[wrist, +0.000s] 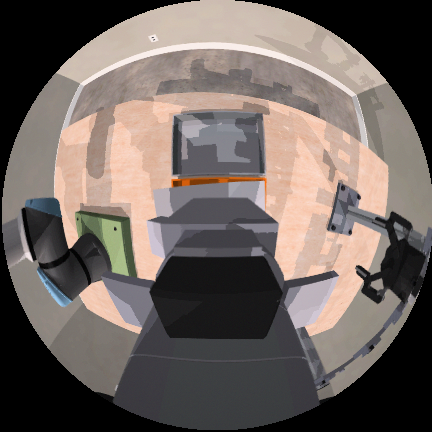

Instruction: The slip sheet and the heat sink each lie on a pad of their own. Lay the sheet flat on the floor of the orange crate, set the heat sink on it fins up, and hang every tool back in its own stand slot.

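My gripper, seen from above behind its own housing, holds the slip sheet, a pale grey flat piece that juts out past the front of the tool. The contact between tool and sheet is hidden under the housing. The orange crate shows as a strip of rim and wall just beyond the sheet; the sheet and the tool cover the rest of it. The sheet overlaps the crate in this view, and its height over the crate floor cannot be told. The heat sink does not show in this view.
A grey bin stands directly behind the orange crate. At the left are a green base block and the arm's dark links. At the right, a stand with a bolted foot plate carries a black two-fingered tool.
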